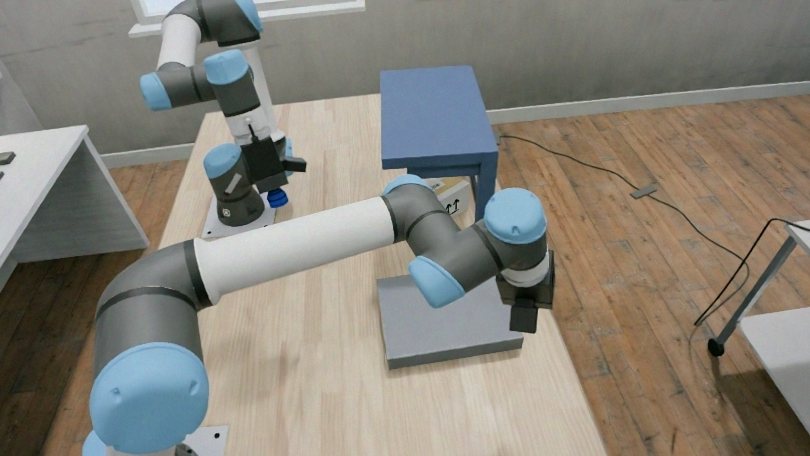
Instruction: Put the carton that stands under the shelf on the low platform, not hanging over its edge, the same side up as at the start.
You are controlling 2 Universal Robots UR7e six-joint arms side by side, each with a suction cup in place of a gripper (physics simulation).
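Pixels of known places: left hand, tool point: [279, 203]; left arm's base, link origin: [241, 210].
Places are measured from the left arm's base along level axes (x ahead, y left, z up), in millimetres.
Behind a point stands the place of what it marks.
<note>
The carton [460, 198] @(x 694, y -125, z 63 mm) stands under the blue shelf [433, 113] @(x 620, y -93, z 343 mm), with a tan top and a pale side bearing two black arrows that point up. Part of it is hidden by the shelf and the right arm. The low grey platform [442, 334] @(x 569, y -581, z 48 mm) lies on the table in front of the shelf, with no carton on it. My left gripper [277, 197], a blue suction cup, hangs at the left, well away from the carton, and holds nothing. My right gripper [524, 305] @(x 712, y -699, z 306 mm) is over the platform's right side. Its cup is hidden behind the tool body; no carton hangs from it.
The right arm's long white link [300, 243] @(x 349, y -743, z 557 mm) crosses above the wooden table [317, 396] @(x 268, y -676, z 0 mm) and its wrist covers part of the platform. The shelf's leg [485, 189] @(x 724, y -288, z 228 mm) stands beside the carton. A white desk [42, 152] is at the left, and a cable lies on the floor at right.
</note>
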